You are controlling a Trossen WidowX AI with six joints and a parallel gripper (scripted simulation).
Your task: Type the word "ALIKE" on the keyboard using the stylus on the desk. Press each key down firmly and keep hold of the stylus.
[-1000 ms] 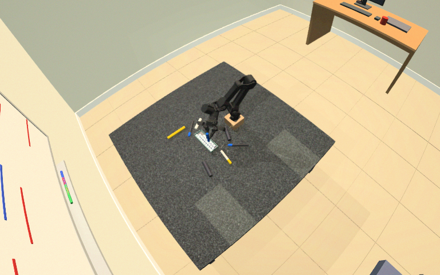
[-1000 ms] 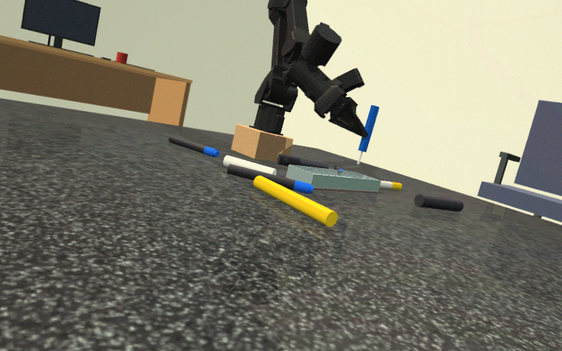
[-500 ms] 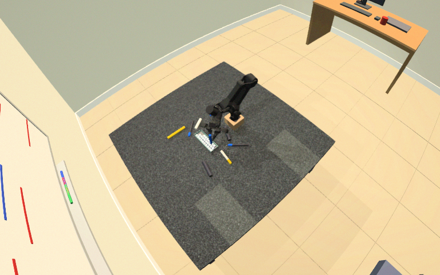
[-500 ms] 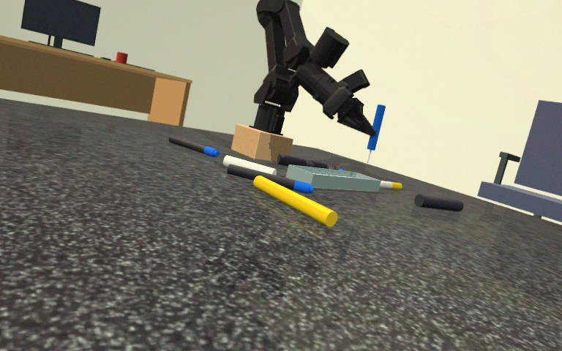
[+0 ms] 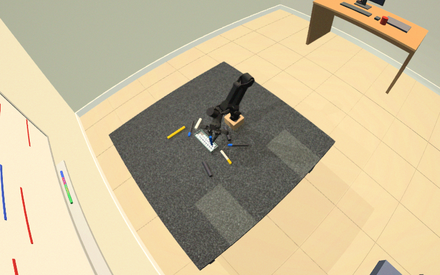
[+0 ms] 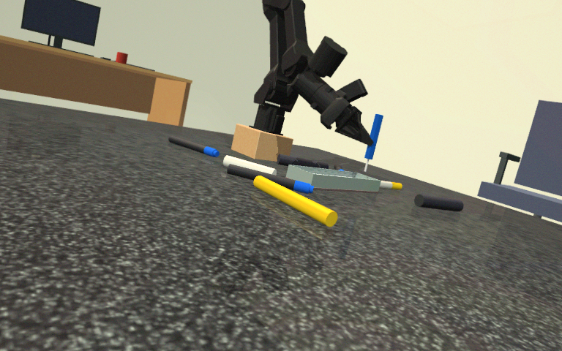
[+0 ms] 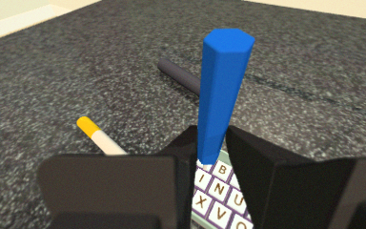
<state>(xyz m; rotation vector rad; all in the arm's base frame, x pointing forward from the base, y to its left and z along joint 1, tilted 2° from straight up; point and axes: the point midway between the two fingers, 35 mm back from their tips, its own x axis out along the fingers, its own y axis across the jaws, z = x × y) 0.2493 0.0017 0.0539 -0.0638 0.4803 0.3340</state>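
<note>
Right now the keyboard is 8 cm to the right of my gripper tip, 8 cm below it and 2 cm behind it. The rest, counted from my gripper tip: white stick 23 cm to the right, 10 cm behind, 8 cm below; then blue stylus 2 cm below; then white-and-yellow marker 13 cm to the left, 9 cm below.
</note>
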